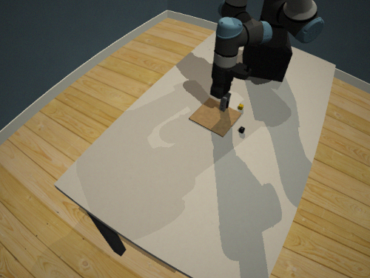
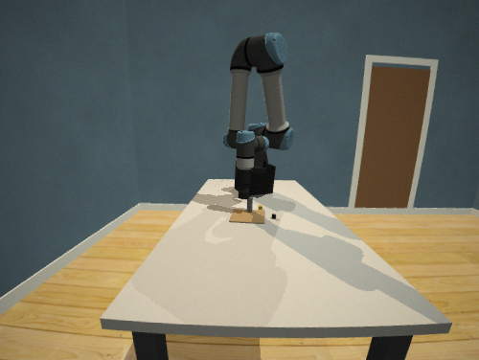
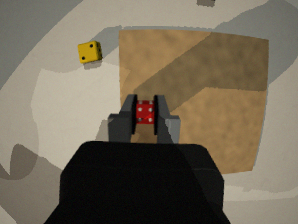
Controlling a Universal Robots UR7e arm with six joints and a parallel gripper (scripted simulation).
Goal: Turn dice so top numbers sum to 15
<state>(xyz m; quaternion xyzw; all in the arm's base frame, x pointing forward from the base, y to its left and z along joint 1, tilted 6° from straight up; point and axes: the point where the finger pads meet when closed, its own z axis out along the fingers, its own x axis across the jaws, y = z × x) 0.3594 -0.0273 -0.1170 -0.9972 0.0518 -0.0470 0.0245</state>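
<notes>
Now: hand 1 cm above the red die. Round my hand: black die (6 cm ahead, 10 cm to the left, 2 cm below); yellow die (4 cm behind, 5 cm to the left, 2 cm below); brown mat (5 cm ahead, 1 cm to the right, 2 cm below).
</notes>
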